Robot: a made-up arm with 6 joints.
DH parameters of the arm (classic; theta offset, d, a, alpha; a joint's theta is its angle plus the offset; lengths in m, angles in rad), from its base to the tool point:
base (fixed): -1.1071 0 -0.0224 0
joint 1: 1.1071 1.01 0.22 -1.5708
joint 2: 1.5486 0 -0.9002 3.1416
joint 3: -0.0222 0 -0.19 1.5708
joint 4: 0 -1.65 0.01 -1.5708
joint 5: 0 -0.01 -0.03 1.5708
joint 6: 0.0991 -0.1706 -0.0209 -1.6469
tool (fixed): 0.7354 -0.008 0 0
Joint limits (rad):
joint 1: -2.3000..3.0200
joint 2: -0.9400..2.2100
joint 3: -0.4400..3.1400
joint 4: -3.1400..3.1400
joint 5: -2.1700..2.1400
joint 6: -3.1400..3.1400
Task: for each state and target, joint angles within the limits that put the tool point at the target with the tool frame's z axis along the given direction. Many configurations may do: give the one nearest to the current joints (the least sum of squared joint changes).
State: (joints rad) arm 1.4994 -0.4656 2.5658 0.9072 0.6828 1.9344
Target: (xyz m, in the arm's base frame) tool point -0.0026 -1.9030 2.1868 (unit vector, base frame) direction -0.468 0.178 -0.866
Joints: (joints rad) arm 1.6145 -0.4111 2.3829 0.5177 0.5785 1.5018
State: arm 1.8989 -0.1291 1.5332 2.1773 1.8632 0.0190
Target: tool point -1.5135 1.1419 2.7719 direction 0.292 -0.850 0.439
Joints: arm 2.4448 0.5269 1.1409 2.1324 1.8640 0.2807
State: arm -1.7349 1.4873 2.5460 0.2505 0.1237 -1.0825
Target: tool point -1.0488 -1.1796 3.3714 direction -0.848 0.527 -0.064
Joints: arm -2.2958 0.6503 1.6290 0.5070 -0.0563 -0.7796
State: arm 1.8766 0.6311 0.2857 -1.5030 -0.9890 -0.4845
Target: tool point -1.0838 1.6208 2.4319 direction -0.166 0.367 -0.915
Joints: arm 2.0857 0.0276 0.2074 -1.5529 -1.1553 0.1224
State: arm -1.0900 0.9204 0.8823 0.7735 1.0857 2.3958
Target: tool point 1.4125 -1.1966 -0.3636 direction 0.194 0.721 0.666
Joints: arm -0.7738 1.4059 0.1289 0.7756 1.2301 2.0855
